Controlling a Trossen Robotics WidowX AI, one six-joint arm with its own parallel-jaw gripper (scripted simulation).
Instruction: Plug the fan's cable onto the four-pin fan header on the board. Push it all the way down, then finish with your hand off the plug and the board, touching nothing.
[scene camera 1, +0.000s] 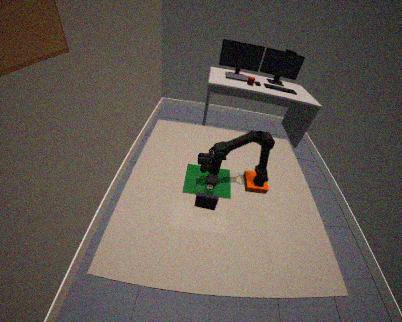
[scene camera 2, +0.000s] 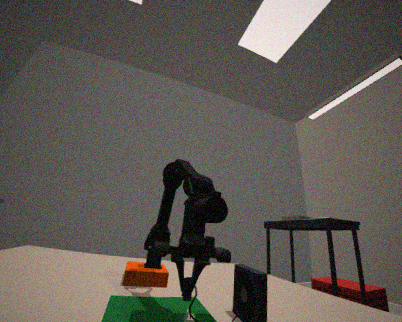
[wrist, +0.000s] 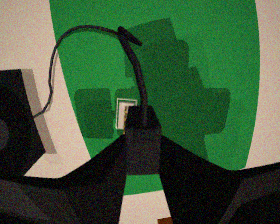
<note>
I see my gripper and a green board.
My gripper shows as well in the wrist view.
</note>
